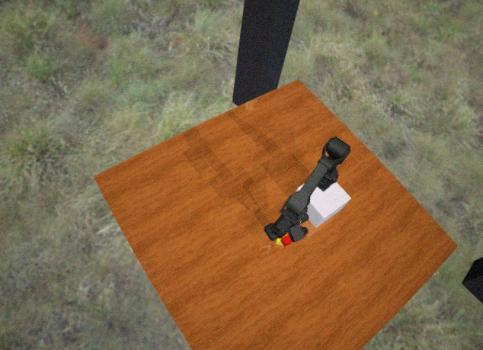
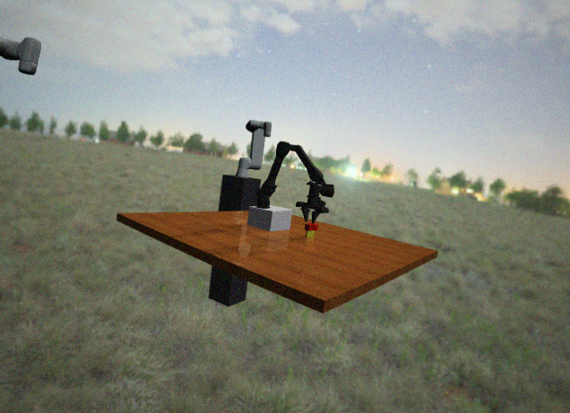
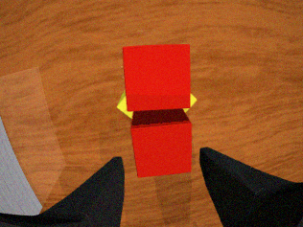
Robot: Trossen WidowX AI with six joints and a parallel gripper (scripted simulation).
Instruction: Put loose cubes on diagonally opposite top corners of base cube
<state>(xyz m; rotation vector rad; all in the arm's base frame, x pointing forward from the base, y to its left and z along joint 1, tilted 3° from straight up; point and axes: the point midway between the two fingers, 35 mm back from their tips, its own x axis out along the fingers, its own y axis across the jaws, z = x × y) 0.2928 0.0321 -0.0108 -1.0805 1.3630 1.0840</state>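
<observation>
Now: gripper tip 1 cm short of the red cube, 4 cm to the right of it and 2 cm above it. Round my gripper tip: yellow cube 1 cm ahead, 2 cm to the left, 6 cm below.
</observation>
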